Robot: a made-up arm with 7 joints. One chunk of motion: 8 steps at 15 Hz.
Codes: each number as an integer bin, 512 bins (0 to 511) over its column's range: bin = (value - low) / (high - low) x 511, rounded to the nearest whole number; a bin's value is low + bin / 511 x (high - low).
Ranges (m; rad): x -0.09..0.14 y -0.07..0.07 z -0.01..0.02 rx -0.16..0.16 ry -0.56..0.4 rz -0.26..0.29
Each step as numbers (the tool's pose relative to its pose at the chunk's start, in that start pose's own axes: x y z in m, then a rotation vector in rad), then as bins.
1 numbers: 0.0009 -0.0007 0.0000 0.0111 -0.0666 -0.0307
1 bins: 202 253 170 273 263 213
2 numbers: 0.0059 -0.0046 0.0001 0.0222 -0.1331 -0.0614
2 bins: 213 239 172 291 227 185
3 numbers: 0.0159 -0.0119 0.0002 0.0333 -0.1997 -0.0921
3 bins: 235 212 174 309 192 156
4 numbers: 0.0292 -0.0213 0.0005 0.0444 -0.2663 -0.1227
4 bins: 265 178 179 326 156 128
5 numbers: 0.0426 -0.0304 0.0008 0.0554 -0.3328 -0.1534
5 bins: 295 145 184 344 121 99
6 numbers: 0.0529 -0.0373 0.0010 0.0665 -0.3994 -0.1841
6 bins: 317 119 187 362 85 71
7 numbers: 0.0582 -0.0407 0.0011 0.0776 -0.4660 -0.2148
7 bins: 329 107 189 379 50 42
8 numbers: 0.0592 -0.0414 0.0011 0.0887 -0.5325 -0.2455
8 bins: 331 104 189 397 15 13
